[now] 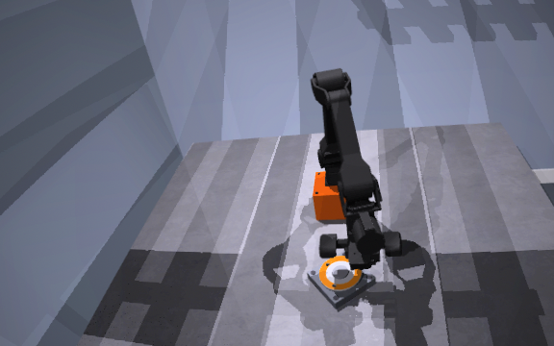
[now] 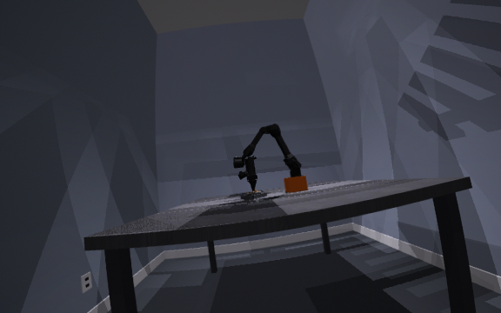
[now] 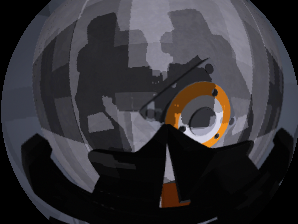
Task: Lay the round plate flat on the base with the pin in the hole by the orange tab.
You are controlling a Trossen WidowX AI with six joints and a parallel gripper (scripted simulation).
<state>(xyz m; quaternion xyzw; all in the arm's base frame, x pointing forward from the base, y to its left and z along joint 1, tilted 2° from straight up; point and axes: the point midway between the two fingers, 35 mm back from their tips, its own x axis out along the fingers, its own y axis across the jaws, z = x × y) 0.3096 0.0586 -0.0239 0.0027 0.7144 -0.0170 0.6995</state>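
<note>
Right now the base is 50 mm to the right of my gripper tip and 20 mm below it.
</note>
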